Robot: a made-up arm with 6 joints.
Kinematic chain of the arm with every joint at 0, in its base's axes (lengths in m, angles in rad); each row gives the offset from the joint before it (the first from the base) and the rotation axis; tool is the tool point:
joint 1: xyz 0 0 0.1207 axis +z
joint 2: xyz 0 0 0 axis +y
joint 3: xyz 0 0 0.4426 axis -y
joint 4: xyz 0 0 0 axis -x
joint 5: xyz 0.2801 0 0 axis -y
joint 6: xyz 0 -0.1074 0 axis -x
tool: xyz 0 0 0
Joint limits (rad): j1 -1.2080..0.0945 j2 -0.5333..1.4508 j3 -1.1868..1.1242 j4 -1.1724..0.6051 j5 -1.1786..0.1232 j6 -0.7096..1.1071
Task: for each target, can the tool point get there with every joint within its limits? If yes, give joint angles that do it. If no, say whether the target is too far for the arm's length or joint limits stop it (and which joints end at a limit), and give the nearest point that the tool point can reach.
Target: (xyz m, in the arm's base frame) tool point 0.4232 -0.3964 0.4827
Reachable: yes | joints -0.5678 0.7175 0.7714 0.1255 -0.7075 0.2101
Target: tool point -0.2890 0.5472 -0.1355
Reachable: no: joint limits stop it (at a limit: joint 1, joint 2, joint 3, joint 4) | nearest point -0.0612 0.0439 0.2530 | short by 0.675 m
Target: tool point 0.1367 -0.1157 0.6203
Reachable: yes | joints -0.0885 -0.2865 0.0898 -0.2825 -0.8719 0.2549
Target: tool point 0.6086 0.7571 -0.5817
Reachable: no: too far | nearest point 0.5302 0.0084 -0.1097 | short by 0.889 m
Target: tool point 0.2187 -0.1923 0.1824
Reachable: yes | joints -0.4728 0.6488 -0.5928 -0.8404 -0.8945 0.1097
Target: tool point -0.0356 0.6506 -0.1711
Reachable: no: joint limits stop it (at a limit: joint 1, joint 2, joint 4) | nearest point 0.2142 -0.0215 -0.0166 | short by 0.734 m
